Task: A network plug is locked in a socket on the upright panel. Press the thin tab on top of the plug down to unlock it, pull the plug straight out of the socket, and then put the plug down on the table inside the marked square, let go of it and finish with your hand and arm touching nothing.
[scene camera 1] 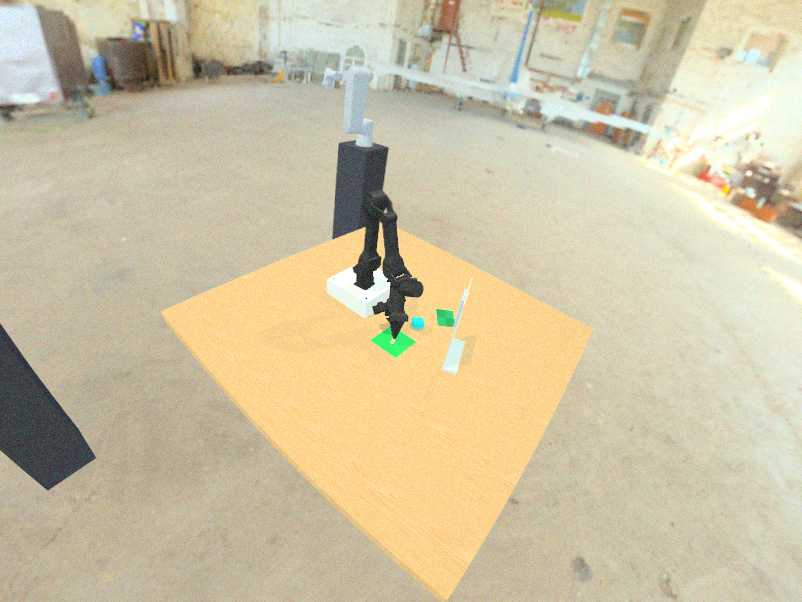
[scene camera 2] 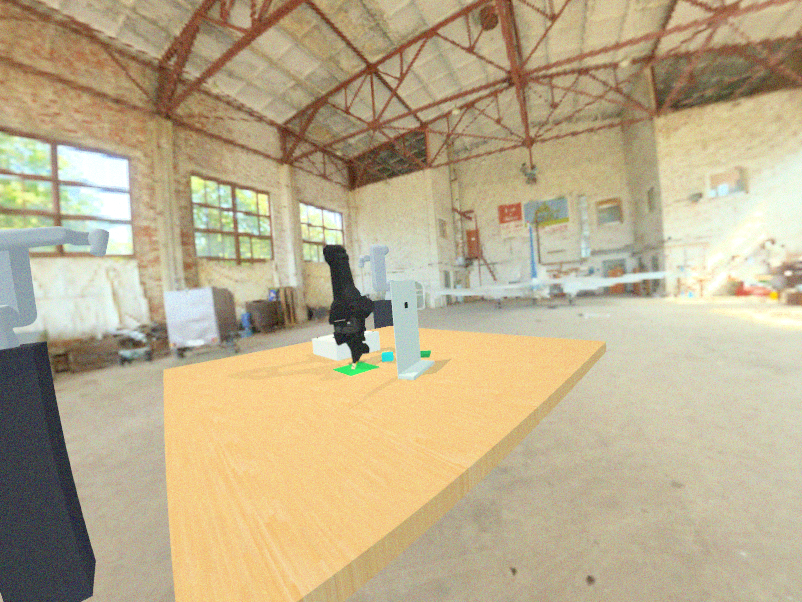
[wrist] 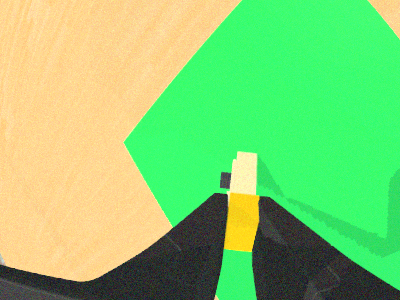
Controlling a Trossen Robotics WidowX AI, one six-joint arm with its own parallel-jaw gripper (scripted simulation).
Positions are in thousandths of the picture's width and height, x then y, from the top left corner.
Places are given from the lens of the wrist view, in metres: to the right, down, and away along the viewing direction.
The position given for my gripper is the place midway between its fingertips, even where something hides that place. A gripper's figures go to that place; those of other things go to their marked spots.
my gripper (wrist: 599,695): 0.01, 0.02, 0.10
network plug (wrist: 609,718): 0.01, 0.02, 0.09
green marked square (wrist: 766,312): 0.03, -0.02, 0.09
